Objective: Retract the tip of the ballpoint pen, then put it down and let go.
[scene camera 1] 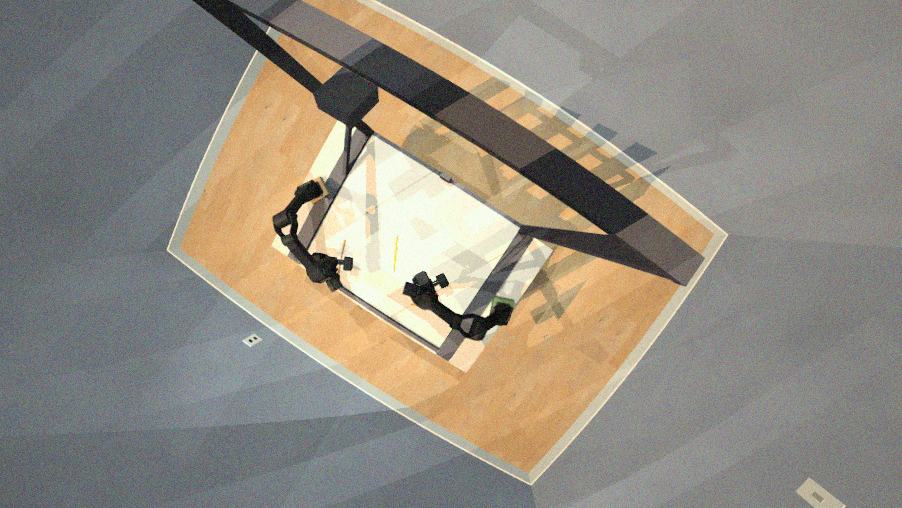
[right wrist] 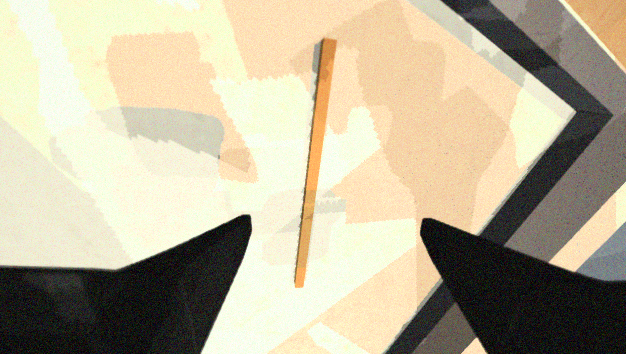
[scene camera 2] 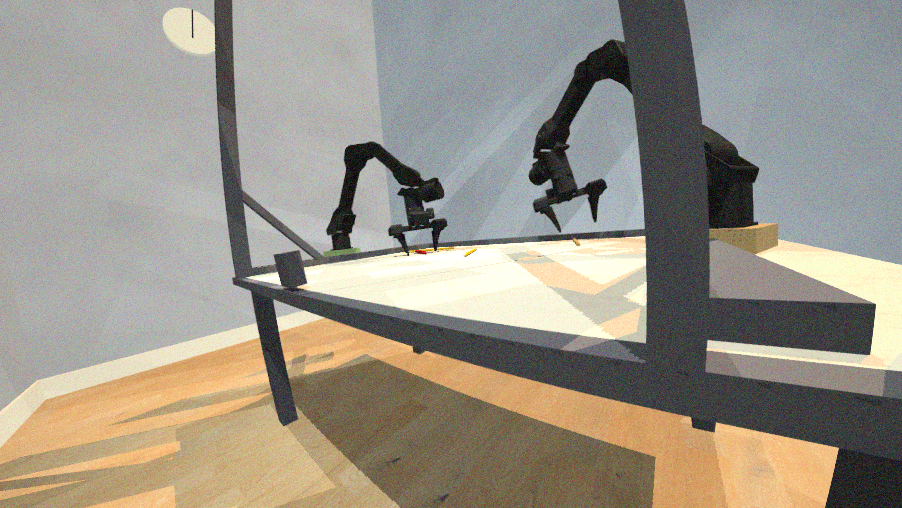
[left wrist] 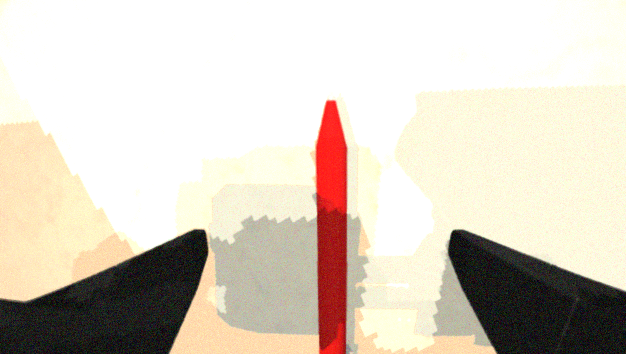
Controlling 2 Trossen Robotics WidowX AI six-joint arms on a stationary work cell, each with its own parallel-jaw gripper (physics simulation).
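Frame: origin at the left arm's base, x ahead, y left, z up, level; centimetres.
Seen in the pictures: left gripper, fingertip midpoint: (scene camera 2: 422,253) (left wrist: 329,241); right gripper, fingertip midpoint: (scene camera 1: 336,257) (right wrist: 335,224) (scene camera 2: 577,227); left arm's base, link origin: (scene camera 1: 502,309) (scene camera 2: 341,249); right arm's base, link origin: (scene camera 1: 315,190) (scene camera 2: 724,227).
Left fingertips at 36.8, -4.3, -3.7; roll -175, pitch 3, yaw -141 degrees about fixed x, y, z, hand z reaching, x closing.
Note:
Pixels of each thing's middle, then the offset from my left fingertips to it, as dx, dy, dz. "spot": a spot on its surface instead.
- red pen, body centre: (left wrist: 335,283) (scene camera 2: 420,252) -1.1, +1.0, +0.3
- orange stick, body centre: (right wrist: 310,189) (scene camera 2: 576,241) (scene camera 1: 341,256) +46.0, -3.2, +0.2
- yellow stick, body centre: (scene camera 2: 470,252) (scene camera 1: 395,253) +18.9, -10.9, +0.2
- thin yellow thing, surface spot: (scene camera 2: 445,248) spot: +3.7, +12.0, +0.2
The red pen (left wrist: 331,175) (scene camera 2: 421,251) lies on the white table. In the left wrist view it runs upright in the picture, with its tapered end at the top and its lower end cut off by the picture's edge. No point shows beyond the blunt red taper. My left gripper (left wrist: 329,241) (scene camera 2: 421,252) is open and low over the table, one finger on each side of the pen and apart from it. My right gripper (right wrist: 335,224) (scene camera 2: 576,225) is open and empty, higher above the table.
An orange stick (right wrist: 314,160) (scene camera 1: 344,248) (scene camera 2: 575,241) lies below my right gripper. A yellow stick (scene camera 1: 395,253) (scene camera 2: 470,251) lies between the two arms. Another thin yellow thing (scene camera 2: 445,248) lies behind the pen. A dark frame (right wrist: 530,190) edges the table.

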